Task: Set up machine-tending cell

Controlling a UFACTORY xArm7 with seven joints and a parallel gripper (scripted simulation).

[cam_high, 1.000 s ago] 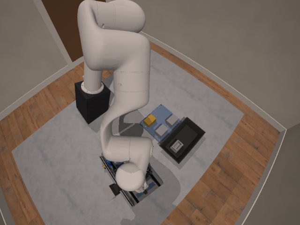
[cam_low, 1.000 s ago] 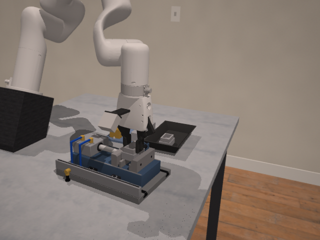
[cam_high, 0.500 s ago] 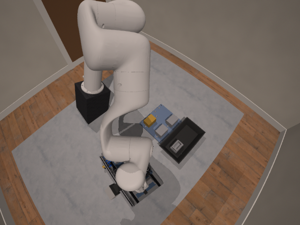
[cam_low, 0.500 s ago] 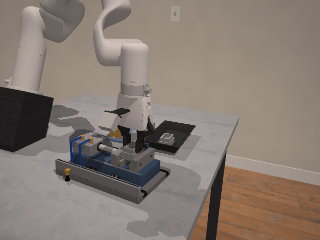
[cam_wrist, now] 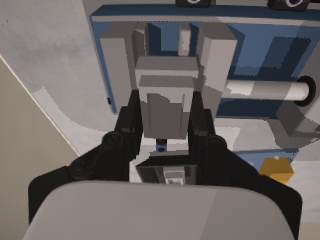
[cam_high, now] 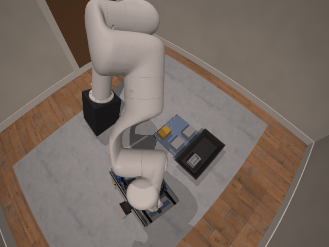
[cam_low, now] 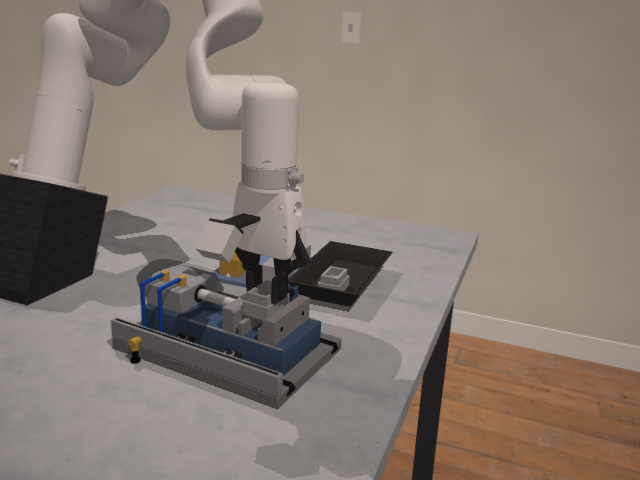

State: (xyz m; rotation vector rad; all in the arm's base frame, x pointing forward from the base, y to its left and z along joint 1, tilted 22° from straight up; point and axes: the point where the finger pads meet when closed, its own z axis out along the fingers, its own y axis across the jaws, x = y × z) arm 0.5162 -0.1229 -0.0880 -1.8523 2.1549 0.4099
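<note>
The piston rod lies 80 mm behind my hand, 50 mm below it and 10 mm to the left of it. From my hand the other things lie so: grey rail: 90 mm below, 80 mm to the right, 80 mm behind; then vise bed: 90 mm below, 60 mm behind, 10 mm to the left; then brass blank: 280 mm to the left, 190 mm behind, 100 mm below.
</note>
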